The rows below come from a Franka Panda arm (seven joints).
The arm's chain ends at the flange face. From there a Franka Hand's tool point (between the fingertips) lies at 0.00 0.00 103.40 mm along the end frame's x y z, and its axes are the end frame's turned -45 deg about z.
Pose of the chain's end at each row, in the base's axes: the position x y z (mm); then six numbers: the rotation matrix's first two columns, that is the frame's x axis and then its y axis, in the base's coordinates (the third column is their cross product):
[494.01 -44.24 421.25 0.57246 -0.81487 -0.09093 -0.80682 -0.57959 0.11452]
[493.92 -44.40 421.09 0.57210 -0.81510 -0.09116 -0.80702 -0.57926 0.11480]
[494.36 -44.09 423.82 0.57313 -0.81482 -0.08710 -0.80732 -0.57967 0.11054]
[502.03 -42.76 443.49 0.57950 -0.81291 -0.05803 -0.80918 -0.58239 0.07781]
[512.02 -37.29 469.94 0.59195 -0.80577 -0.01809 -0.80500 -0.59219 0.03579]
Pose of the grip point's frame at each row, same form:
[478.91 -43.43 318.96 0.97530 -0.16637 -0.14528 -0.16572 -0.98603 0.01668]
[478.78 -43.58 318.81 0.97519 -0.16676 -0.14564 -0.16611 -0.98596 0.01672]
[479.83 -43.37 321.45 0.97613 -0.16628 -0.13975 -0.16560 -0.98605 0.01657]
[492.00 -42.57 340.58 0.98195 -0.16300 -0.09605 -0.16241 -0.98663 0.01399]
[507.93 -37.97 366.62 0.98779 -0.15102 -0.03810 -0.15065 -0.98851 0.01252]

